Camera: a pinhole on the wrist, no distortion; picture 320 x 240 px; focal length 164.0 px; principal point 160.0 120.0 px. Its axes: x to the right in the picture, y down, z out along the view. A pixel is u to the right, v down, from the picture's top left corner.
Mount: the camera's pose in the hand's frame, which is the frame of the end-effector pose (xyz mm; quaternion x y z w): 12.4 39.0 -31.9 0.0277 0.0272 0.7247 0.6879
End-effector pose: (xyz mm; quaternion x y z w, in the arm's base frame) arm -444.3 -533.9 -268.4 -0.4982 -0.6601 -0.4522 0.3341
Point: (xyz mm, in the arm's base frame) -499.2 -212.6 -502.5
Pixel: 113 172
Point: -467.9 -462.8 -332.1
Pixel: 63 190
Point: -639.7 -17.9 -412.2
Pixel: 97 108
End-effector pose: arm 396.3 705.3 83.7 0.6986 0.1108 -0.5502 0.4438
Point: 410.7 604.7 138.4
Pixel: 259 164
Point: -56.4 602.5 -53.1
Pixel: 25 151
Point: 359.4 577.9 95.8
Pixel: 179 125
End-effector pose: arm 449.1 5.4 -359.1 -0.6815 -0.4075 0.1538 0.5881
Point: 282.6 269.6 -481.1
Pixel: 168 111
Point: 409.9 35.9 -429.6
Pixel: 185 189
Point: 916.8 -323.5 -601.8
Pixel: behind the camera
